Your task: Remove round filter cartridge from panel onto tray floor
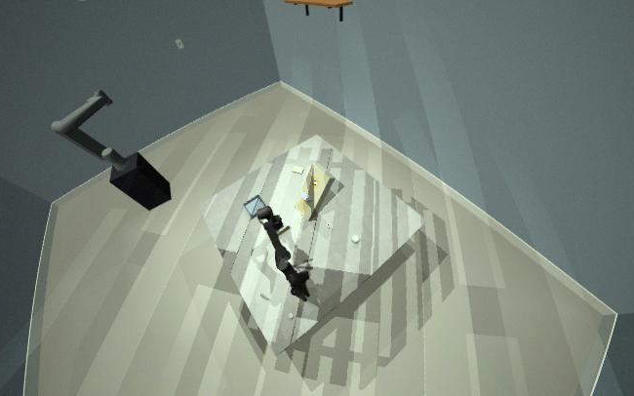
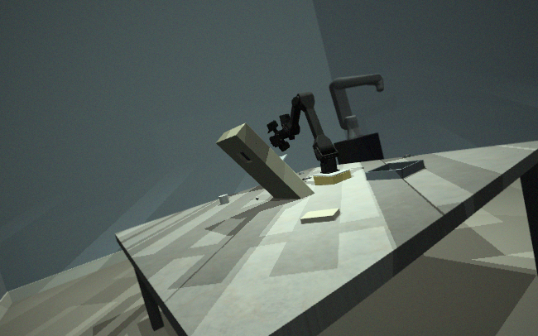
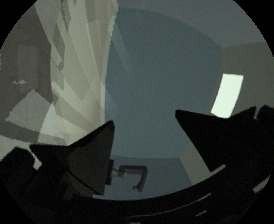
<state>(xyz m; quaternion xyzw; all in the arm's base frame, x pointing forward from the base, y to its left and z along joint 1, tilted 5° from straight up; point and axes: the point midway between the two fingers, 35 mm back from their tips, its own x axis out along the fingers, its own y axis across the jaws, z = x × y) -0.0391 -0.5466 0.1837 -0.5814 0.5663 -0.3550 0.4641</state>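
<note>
My gripper tip is 61 cm to the right of the round filter cartridge, 40 cm short of it and 4 cm above it. The rest, counted from my gripper tip: tray: 84 cm to the left, 26 cm below, 5 cm behind; then small white cylinder: 44 cm ahead, 25 cm below, 20 cm to the left; then service panel: 61 cm to the left, 36 cm ahead, 12 cm below.
</note>
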